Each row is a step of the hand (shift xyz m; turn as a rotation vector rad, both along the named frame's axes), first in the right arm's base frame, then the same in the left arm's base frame.
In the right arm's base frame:
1: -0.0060 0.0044 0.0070 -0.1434 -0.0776 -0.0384
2: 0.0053 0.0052 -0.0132 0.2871 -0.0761 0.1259
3: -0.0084 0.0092 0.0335 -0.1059 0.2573 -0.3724
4: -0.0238 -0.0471 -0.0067 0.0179 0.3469 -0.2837
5: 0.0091 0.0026 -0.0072 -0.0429 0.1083 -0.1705
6: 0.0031 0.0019 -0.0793 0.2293 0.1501 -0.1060
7: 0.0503 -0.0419 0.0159 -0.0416 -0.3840 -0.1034
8: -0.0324 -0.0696 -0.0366 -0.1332 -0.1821 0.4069
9: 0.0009 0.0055 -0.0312 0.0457 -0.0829 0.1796
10: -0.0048 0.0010 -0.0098 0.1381 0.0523 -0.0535
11: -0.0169 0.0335 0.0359 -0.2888 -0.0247 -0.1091
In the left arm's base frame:
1: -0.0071 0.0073 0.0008 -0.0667 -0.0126 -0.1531
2: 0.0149 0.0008 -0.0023 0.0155 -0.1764 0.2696
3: -0.0278 0.0158 0.0160 0.3329 0.2324 -0.2264
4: -0.0225 -0.0328 -0.0353 0.3539 0.2700 -0.0550
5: 0.0111 -0.0024 0.0034 0.1520 0.0955 -0.1021
6: 0.0656 -0.0089 -0.0439 0.2494 0.0239 0.1536
7: -0.0021 -0.0572 0.0355 -0.0688 -0.3384 -0.2016
8: -0.0105 -0.0528 -0.0659 -0.4532 -0.0585 0.0873
9: 0.0273 0.0009 -0.0161 -0.1492 -0.0729 0.1168
10: 0.0058 0.0018 -0.0091 0.1289 -0.0185 0.0878
11: -0.0256 0.0415 0.0179 -0.0642 0.0888 -0.2897

